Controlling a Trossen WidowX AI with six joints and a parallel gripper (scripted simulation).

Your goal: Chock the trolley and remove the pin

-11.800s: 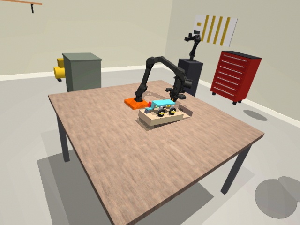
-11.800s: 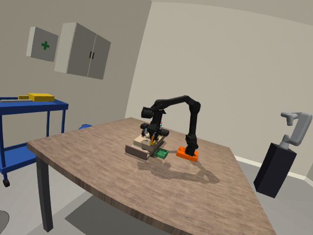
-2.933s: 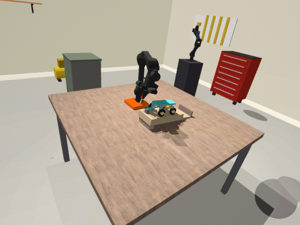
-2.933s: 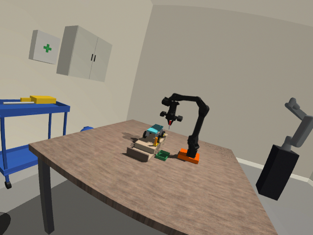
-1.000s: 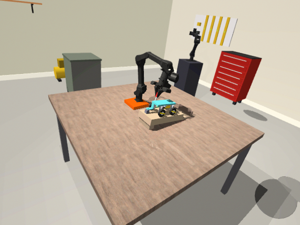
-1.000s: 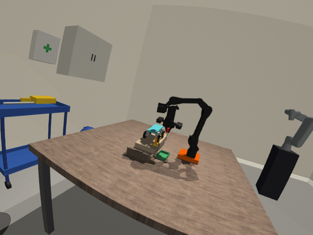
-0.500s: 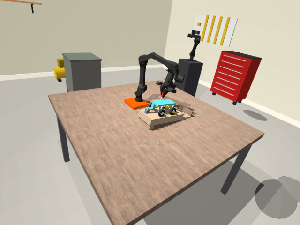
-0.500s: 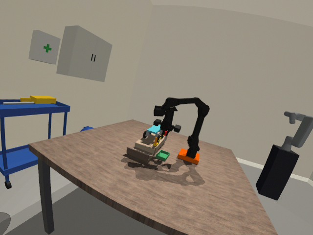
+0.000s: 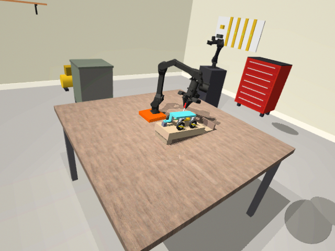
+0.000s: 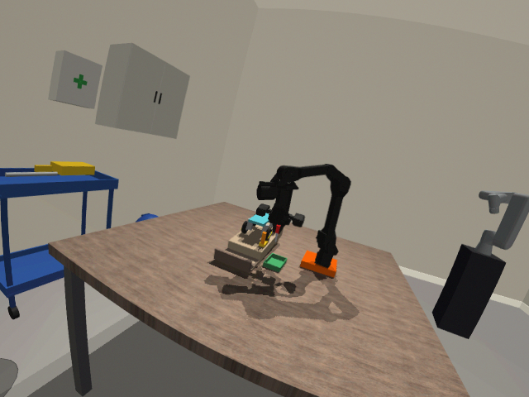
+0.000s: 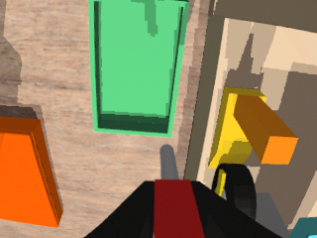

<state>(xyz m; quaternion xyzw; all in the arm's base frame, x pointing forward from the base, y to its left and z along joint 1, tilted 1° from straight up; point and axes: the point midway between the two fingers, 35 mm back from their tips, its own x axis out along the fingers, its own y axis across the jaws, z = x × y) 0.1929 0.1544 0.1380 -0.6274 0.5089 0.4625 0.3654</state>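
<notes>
Right now my gripper tip is right at the red-headed stop pin. The rest, counted from my gripper tip: yellow chock: 5 cm below, 5 cm ahead; trolley: 12 cm ahead, 9 cm to the right, 2 cm below; green tray: 14 cm below, 2 cm behind.
</notes>
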